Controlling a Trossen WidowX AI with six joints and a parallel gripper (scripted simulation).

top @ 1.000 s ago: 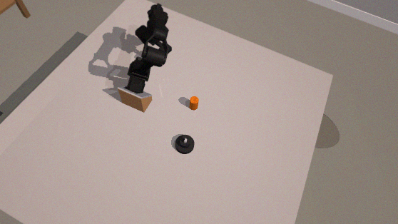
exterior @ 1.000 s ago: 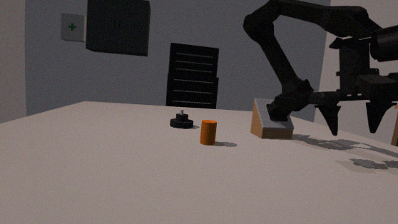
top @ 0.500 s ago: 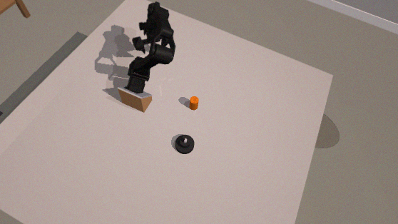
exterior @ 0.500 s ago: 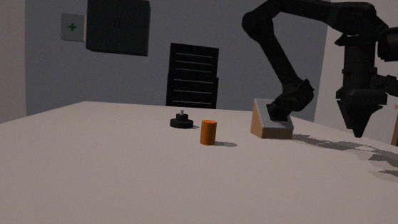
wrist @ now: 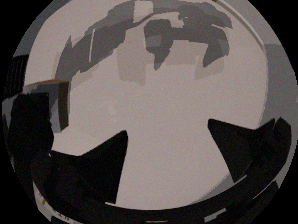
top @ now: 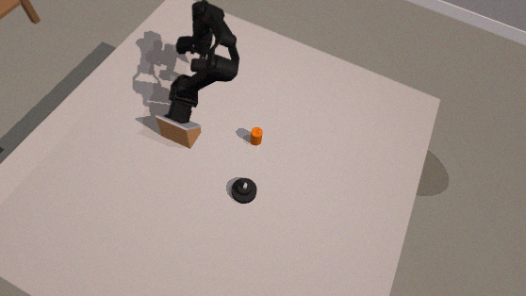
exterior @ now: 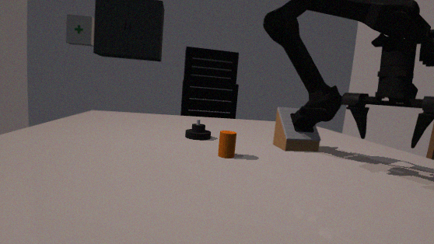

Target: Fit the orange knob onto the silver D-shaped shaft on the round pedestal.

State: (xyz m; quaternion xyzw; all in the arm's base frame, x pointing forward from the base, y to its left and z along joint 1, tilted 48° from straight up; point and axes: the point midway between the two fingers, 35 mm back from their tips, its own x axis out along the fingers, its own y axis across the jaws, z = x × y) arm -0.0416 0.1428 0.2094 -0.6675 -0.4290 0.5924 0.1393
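Right now the orange knob is 30 cm ahead of my gripper tip, 16 cm to the right of it and 4 cm below it. Also, from my gripper tip: black round pedestal: 35 cm to the right, 35 cm ahead, 5 cm below.
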